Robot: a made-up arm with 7 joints. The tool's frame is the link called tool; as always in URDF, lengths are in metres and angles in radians. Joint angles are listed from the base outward.
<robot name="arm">
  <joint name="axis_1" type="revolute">
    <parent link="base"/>
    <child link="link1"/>
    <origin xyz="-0.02 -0.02 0.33" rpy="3.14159 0 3.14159"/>
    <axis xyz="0 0 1"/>
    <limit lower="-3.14" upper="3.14"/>
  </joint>
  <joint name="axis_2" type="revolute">
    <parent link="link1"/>
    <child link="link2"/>
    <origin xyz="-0.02 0.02 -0.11" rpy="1.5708 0 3.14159"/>
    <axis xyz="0 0 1"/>
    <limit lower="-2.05" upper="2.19"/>
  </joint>
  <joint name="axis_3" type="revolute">
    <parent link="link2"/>
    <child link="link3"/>
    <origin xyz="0 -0.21 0.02" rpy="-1.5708 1.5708 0"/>
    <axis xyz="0 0 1"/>
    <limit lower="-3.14" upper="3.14"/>
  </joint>
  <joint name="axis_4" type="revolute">
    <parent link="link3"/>
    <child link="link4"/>
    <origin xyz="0.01 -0.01 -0.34" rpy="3.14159 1.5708 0"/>
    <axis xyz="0 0 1"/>
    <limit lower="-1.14" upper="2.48"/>
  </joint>
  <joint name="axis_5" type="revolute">
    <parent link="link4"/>
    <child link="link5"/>
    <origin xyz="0.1 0.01 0.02" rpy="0 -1.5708 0"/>
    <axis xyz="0 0 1"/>
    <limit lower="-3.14" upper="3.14"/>
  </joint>
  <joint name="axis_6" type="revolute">
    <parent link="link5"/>
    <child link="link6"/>
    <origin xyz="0.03 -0.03 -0.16" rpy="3.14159 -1.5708 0"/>
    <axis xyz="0 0 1"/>
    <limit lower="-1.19" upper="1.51"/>
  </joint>
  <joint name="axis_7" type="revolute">
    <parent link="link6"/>
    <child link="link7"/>
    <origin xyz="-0.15 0 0.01" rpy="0 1.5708 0"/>
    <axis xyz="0 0 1"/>
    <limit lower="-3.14" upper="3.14"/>
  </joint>
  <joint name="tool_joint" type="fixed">
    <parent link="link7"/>
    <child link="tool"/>
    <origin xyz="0 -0.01 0.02" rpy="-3.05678 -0.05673 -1.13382"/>
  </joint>
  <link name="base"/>
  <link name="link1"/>
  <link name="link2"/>
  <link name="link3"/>
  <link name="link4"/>
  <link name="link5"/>
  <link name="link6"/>
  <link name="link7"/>
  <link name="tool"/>
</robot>
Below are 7 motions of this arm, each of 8 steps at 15 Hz.
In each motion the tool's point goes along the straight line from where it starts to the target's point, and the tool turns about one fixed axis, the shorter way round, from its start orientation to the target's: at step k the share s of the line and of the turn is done. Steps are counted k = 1, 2, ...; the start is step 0. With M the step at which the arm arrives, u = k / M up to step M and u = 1 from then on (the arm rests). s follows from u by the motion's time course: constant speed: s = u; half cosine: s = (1 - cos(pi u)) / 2; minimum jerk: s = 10 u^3 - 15 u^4 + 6 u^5.
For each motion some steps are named. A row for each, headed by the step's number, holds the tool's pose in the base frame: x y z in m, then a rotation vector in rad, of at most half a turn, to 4 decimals.
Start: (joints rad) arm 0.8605 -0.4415 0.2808 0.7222 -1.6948 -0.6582 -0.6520
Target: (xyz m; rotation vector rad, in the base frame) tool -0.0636 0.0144 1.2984 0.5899 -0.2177 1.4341
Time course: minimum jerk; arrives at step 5
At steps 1, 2, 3, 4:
1: -0.2057 0.0221 1.2864 0.4916 -0.6541 0.7535
2: -0.1666 0.0200 1.2897 0.5234 -0.5431 0.9454
3: -0.1115 0.0170 1.2943 0.5621 -0.3752 1.2099
4: -0.0723 0.0149 1.2977 0.5853 -0.2472 1.3936

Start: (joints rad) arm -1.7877 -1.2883 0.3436 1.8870 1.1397 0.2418 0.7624
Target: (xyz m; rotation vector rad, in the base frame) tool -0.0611 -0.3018 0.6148 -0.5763 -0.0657 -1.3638
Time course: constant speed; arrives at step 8
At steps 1, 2, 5, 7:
1: 0.0801 -0.2625 0.8477 -0.7729 0.1651 -0.6856
2: 0.0599 -0.2681 0.8145 -0.7496 0.1337 -0.7841
5: -0.0006 -0.2849 0.7146 -0.6703 0.0364 -1.0765
7: -0.0409 -0.2962 0.6481 -0.6093 -0.0311 -1.2686

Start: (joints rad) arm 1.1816 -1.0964 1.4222 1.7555 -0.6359 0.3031 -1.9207
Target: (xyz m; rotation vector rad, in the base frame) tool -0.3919 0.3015 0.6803 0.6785 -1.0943 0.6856
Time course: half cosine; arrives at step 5
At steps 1, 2, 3, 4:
1: -0.4659 0.2031 0.7558 0.6970 -1.2854 0.8281
2: -0.4455 0.2303 0.7349 0.6925 -1.2326 0.7886
3: -0.4202 0.2639 0.7091 0.6862 -1.1673 0.7399
4: -0.3997 0.2911 0.6883 0.6807 -1.1145 0.7006

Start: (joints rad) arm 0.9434 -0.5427 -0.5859 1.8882 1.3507 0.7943 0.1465
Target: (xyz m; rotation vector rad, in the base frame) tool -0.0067 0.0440 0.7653 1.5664 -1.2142 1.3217
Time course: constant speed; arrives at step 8
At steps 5, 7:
5: 0.0570 0.0365 0.8228 1.3500 -1.4078 1.7332
7: 0.0145 0.0415 0.7845 1.5024 -1.2814 1.4598

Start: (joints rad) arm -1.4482 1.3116 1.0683 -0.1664 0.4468 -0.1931 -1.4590
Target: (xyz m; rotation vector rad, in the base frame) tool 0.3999 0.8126 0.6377 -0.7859 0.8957 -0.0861
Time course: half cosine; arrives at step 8
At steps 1, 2, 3, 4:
1: -0.0285 0.9136 0.6447 -1.1669 0.5643 0.9320
2: 0.0198 0.9022 0.6439 -1.1324 0.6109 0.8168
3: 0.0920 0.8852 0.6427 -1.0766 0.6762 0.6444
4: 0.1772 0.8651 0.6413 -1.0045 0.7464 0.4414

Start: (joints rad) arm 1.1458 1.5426 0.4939 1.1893 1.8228 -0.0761 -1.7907
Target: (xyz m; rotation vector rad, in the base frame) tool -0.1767 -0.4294 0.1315 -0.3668 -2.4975 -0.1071
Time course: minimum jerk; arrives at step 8
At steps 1, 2, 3, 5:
1: 0.1432 -0.6659 0.0909 -0.8374 -2.7508 0.9153
2: 0.1148 -0.6449 0.0945 -0.7949 -2.7451 0.8164
3: 0.0589 -0.6036 0.1016 -0.7117 -2.7233 0.6265
5: -0.0872 -0.4955 0.1201 -0.4960 -2.6065 0.1581

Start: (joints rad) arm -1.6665 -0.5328 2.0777 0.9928 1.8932 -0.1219 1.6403
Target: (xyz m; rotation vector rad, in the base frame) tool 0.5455 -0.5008 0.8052 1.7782 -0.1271 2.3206
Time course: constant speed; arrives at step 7
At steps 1, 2, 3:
1: 0.3553 -0.4597 0.9621 1.5928 0.0068 2.0085
2: 0.3870 -0.4665 0.9360 1.6244 -0.0139 2.0605
3: 0.4187 -0.4734 0.9098 1.6558 -0.0352 2.1125

